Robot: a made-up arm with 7 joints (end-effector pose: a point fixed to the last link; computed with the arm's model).
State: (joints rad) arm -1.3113 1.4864 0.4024 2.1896 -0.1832 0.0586 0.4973
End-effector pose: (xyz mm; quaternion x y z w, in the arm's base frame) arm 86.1 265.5 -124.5 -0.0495 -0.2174 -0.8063 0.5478
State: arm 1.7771 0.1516 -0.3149 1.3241 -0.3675 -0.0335 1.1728
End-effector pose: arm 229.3 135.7 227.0 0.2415 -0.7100 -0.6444 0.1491
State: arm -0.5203 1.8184 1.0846 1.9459 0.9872 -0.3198 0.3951
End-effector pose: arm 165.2 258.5 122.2 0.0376 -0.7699 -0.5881 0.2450
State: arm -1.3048 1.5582 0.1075 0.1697 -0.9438 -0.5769 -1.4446
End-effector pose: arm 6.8 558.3 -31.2 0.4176 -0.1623 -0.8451 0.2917
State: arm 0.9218 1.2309 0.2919 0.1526 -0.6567 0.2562 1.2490
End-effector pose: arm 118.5 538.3 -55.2 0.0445 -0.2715 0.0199 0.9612
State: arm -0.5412 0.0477 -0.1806 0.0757 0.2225 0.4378 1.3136
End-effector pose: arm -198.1 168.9 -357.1 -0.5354 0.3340 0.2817 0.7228
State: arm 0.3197 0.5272 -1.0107 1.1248 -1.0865 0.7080 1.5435
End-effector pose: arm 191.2 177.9 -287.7 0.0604 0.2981 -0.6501 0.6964
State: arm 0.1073 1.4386 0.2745 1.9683 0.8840 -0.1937 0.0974
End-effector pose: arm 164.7 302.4 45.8 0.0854 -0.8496 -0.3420 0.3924
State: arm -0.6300 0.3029 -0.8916 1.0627 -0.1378 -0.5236 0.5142
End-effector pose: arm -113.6 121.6 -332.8 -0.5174 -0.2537 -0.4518 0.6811
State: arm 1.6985 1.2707 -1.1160 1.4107 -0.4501 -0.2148 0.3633
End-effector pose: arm 222.3 340.3 111.6 0.6049 -0.4613 -0.5785 0.2944
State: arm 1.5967 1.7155 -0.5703 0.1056 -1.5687 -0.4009 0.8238
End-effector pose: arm -48.5 557.2 15.6 0.3243 0.2020 -0.2269 0.8958
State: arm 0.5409 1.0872 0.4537 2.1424 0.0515 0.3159 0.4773
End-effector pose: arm 119.0 287.5 80.8 0.4321 -0.7686 -0.3408 0.3262
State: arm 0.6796 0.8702 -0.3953 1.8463 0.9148 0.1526 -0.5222
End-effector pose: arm 232.9 234.5 -19.7 0.0169 -0.8305 0.0211 0.5563
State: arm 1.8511 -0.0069 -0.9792 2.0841 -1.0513 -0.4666 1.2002
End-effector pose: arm 94.3 13.8 123.2 -0.6305 0.3127 0.5877 0.3992
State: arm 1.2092 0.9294 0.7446 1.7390 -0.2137 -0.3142 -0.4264
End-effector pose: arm 58.3 377.9 125.2 -0.5493 0.7260 -0.2794 0.3052
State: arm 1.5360 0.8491 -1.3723 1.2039 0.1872 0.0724 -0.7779
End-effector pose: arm 321.3 252.7 23.8 0.5151 -0.7848 -0.1803 0.2936
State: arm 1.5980 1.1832 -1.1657 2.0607 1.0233 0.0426 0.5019
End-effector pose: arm 189.8 213.7 71.3 -0.1492 -0.6844 -0.6127 0.3661
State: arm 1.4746 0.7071 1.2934 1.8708 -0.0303 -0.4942 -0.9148
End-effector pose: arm 15.1 390.5 48.5 -0.2568 0.3904 -0.6298 0.6205
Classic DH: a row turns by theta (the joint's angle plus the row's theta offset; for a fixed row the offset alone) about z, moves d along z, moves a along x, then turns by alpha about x. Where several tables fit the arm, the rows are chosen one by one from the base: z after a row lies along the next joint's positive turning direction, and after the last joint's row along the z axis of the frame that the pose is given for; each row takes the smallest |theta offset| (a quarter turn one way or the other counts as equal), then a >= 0, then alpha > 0; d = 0 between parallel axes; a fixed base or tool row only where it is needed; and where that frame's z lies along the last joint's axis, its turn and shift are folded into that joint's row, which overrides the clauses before.
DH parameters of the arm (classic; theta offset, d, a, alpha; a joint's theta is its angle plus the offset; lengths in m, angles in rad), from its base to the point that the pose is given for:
base (fixed): 0 0 0 1.5708
joint 1: 1.5708 -0.152 0 1.5708
joint 2: 1.5708 0 0 1.5708
joint 3: 1.5708 -0.219 0 1.5708
joint 4: 0 0 0 -1.5708
joint 5: 0 -0.19 0 -1.5708
joint 6: -1.5708 0 0 1.5708
joint 7: 1.5708 0 0 1.5708
tool (fixed): -1.5708 0 0 0

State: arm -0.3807 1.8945 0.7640 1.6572 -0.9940 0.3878 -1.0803
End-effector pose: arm 197.0 302.4 124.3 -0.7610 0.4083 0.2494 0.4381
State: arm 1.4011 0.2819 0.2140 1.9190 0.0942 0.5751 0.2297
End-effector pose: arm 165.0 231.3 148.8 0.0726 -0.9793 -0.0205 0.1877
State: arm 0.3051 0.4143 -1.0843 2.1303 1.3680 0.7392 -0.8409
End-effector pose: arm 121.5 69.3 -135.2 -0.2812 -0.2867 -0.2523 0.8804
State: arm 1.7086 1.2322 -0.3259 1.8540 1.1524 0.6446 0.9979
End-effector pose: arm 85.4 289.1 186.3 -0.0862 -0.7284 -0.5887 0.3397
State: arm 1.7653 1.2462 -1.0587 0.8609 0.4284 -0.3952 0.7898
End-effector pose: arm 210.4 436.9 113.4 0.3065 -0.6878 -0.4406 0.4887
